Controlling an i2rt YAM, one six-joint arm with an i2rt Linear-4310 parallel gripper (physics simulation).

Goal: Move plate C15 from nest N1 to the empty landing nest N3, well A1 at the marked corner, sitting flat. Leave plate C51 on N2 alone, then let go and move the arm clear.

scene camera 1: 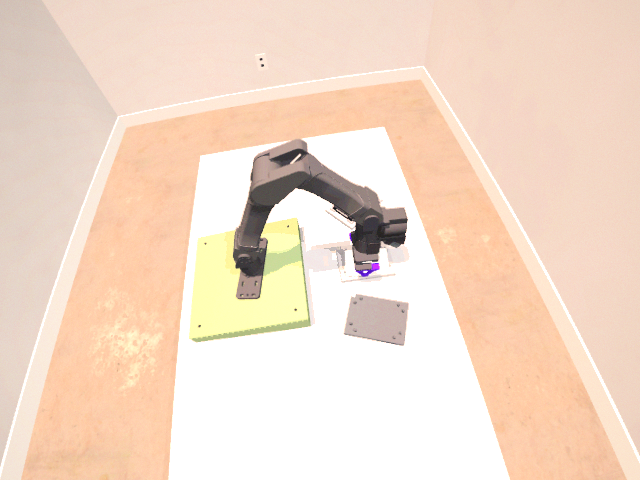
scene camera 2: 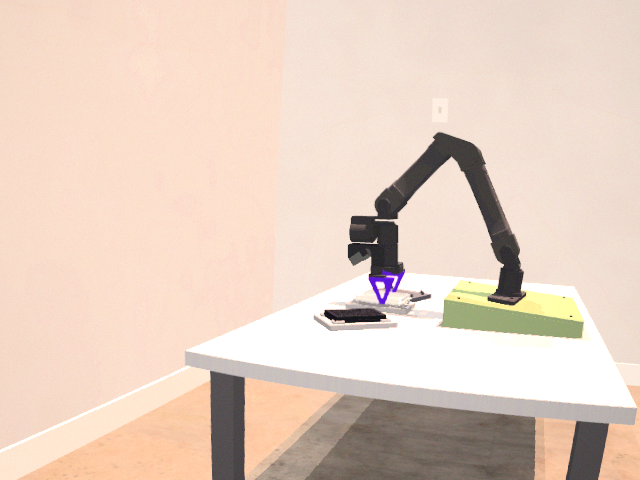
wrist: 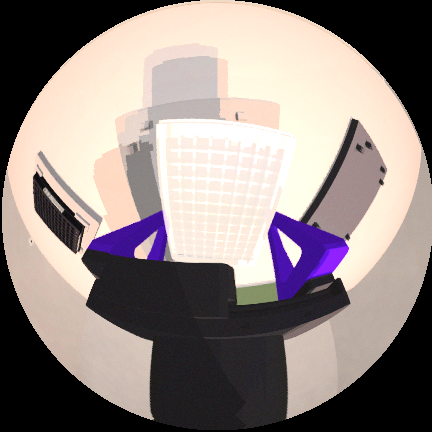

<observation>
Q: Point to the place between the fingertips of the gripper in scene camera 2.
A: At 386, 300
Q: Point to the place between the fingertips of the gripper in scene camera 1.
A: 362, 263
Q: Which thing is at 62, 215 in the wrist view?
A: A white-framed black grid plate.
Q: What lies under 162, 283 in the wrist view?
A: The gripper.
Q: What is the gripper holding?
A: A white gridded plate.
</observation>
